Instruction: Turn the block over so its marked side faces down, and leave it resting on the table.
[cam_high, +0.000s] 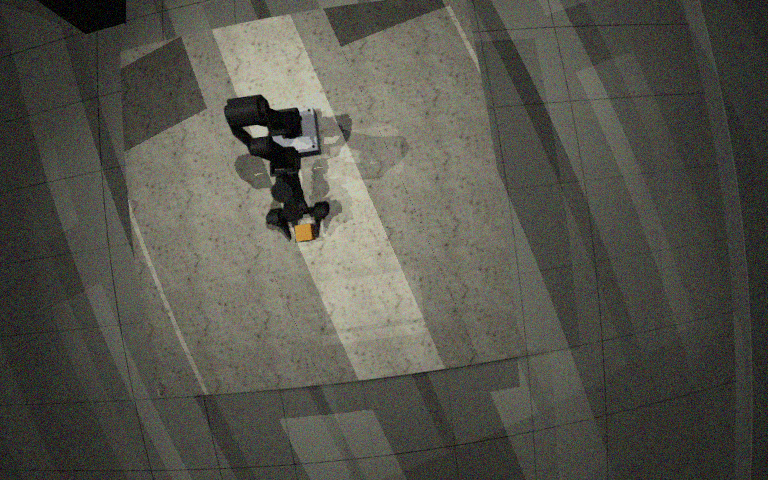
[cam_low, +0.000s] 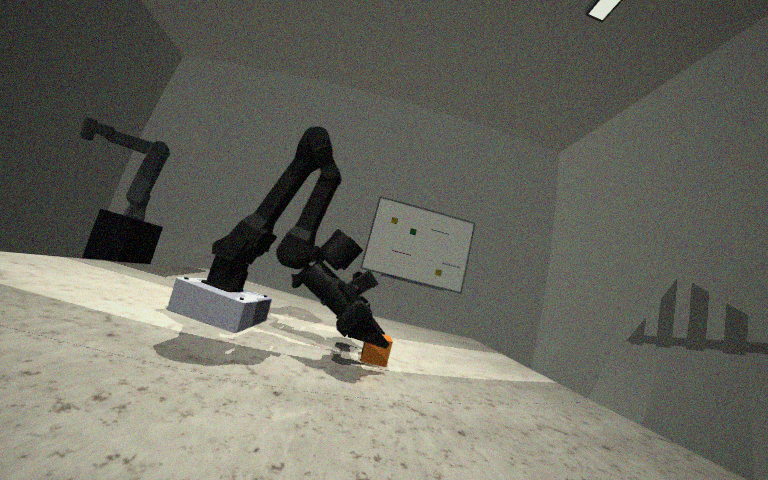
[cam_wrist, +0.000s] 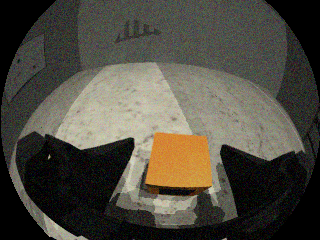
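Right now the orange block is 3 cm behind my gripper tip and 2 cm below it.
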